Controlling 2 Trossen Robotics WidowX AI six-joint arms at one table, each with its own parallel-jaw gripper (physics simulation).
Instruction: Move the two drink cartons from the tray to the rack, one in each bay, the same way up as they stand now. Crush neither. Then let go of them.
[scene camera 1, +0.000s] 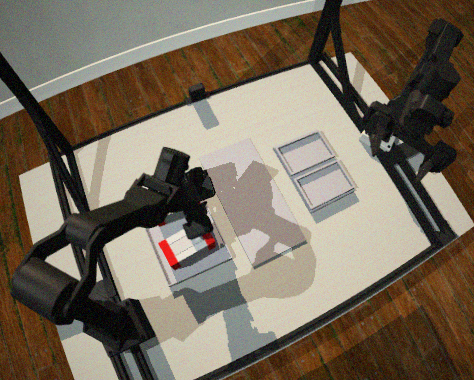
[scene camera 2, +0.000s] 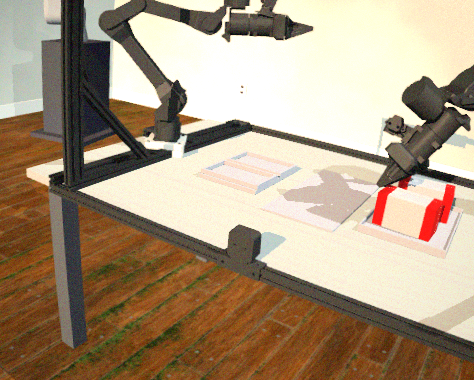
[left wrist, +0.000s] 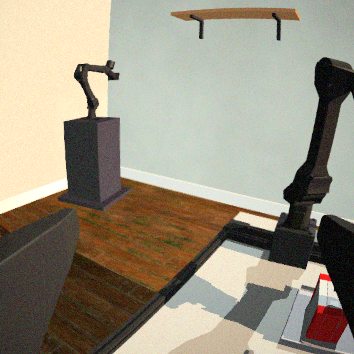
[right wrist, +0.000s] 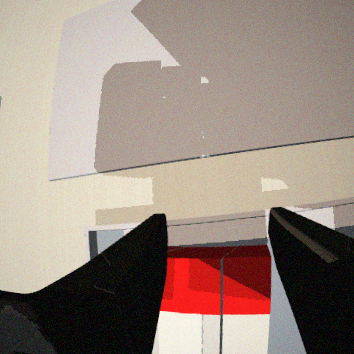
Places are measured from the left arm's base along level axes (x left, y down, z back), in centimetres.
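Pixels of known places: left gripper, fingertip midpoint: (scene camera 1: 395, 169) (scene camera 2: 311, 27) (left wrist: 203, 225); right gripper, fingertip midpoint: (scene camera 2: 380, 185) (right wrist: 218, 222); left arm's base, origin of the base link: (scene camera 2: 166, 138); right arm's base, origin of the base link: (scene camera 1: 118, 327) (left wrist: 296, 223).
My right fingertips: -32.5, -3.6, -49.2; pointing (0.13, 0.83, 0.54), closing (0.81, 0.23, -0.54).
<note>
Ahead of a thing's pixels: the offset from my right fingertips to its top centre, as dx, dy, dz. "*": to the spot under its first point.
Two white cartons with red ends lie in the tray {-1.3, +5.6, -8.8} (scene camera 1: 212, 259) (scene camera 2: 400, 242) (right wrist: 215, 234). One carton {-5.3, -0.2, -5.1} (scene camera 2: 400, 212) (right wrist: 242, 285) is nearer scene camera 2 and largely hidden by my arm in scene camera 1. The other carton {+3.6, -0.2, -11.9} (scene camera 1: 182, 247) (scene camera 2: 449, 200) lies beside it. My right gripper (scene camera 1: 196, 231) (scene camera 2: 381, 185) (right wrist: 218, 222) is part-open over the cartons' rack-side end; the first carton shows between its fingers in the right wrist view, contact unclear. My left gripper (scene camera 1: 398, 162) (scene camera 2: 311, 28) (left wrist: 203, 225) is open and empty, far from both. The two-bay rack {+20.1, +5.2, +26.2} (scene camera 1: 316, 167) (scene camera 2: 227, 182) is empty.
A flat pale panel (scene camera 1: 245, 150) (scene camera 2: 325, 220) (right wrist: 75, 100) lies between tray and rack. A small black block {* -21.3, +2.7, +27.0} (scene camera 1: 197, 92) (scene camera 2: 244, 243) stands at the table's edge. Black frame posts {* +3.1, -6.8, +63.6} (scene camera 1: 327, 37) (scene camera 2: 72, 100) rise at the table's sides.
</note>
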